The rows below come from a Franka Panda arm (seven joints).
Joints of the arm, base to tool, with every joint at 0 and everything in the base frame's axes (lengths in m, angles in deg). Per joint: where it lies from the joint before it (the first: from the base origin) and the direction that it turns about. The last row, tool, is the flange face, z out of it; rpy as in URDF.
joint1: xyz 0.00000 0.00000 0.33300 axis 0 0 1
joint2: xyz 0.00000 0.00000 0.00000 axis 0 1 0
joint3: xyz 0.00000 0.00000 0.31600 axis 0 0 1
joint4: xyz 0.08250 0.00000 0.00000 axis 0 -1 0
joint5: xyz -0.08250 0.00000 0.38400 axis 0 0 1
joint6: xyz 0.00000 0.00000 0.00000 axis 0 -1 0
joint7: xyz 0.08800 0.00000 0.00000 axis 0 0 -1
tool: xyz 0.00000 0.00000 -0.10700 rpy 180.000 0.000 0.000
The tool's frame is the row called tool.
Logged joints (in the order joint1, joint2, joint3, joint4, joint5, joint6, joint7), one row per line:
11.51 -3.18 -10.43 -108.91 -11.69 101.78 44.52
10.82 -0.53 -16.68 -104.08 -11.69 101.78 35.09
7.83 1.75 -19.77 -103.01 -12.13 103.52 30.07
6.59 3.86 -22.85 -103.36 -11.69 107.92 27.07
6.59 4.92 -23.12 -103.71 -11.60 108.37 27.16
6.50 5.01 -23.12 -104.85 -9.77 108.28 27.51
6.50 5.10 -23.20 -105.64 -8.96 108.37 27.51
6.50 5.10 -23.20 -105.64 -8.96 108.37 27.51
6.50 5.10 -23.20 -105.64 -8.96 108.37 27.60
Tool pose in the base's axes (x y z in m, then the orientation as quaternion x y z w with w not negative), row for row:
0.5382 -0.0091 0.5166 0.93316 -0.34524 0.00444 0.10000
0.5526 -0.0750 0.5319 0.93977 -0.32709 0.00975 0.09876
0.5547 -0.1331 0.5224 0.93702 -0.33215 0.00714 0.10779
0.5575 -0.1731 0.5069 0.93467 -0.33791 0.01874 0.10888
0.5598 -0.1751 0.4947 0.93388 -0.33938 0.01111 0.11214
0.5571 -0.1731 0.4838 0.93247 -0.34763 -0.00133 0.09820
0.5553 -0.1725 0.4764 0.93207 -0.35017 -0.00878 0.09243
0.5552 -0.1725 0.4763 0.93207 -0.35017 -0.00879 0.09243
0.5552 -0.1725 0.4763 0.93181 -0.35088 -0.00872 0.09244
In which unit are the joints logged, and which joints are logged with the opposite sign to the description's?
The joints are logged in degrees. Opposite sign: none.
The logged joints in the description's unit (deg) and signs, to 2 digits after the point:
11.51 -3.18 -10.43 -108.91 -11.69 101.78 44.52
10.82 -0.53 -16.68 -104.08 -11.69 101.78 35.09
7.83 1.75 -19.77 -103.01 -12.13 103.52 30.07
6.59 3.86 -22.85 -103.36 -11.69 107.92 27.07
6.59 4.92 -23.12 -103.71 -11.60 108.37 27.16
6.50 5.01 -23.12 -104.85 -9.77 108.28 27.51
6.50 5.10 -23.20 -105.64 -8.96 108.37 27.51
6.50 5.10 -23.20 -105.64 -8.96 108.37 27.51
6.50 5.10 -23.20 -105.64 -8.96 108.37 27.60

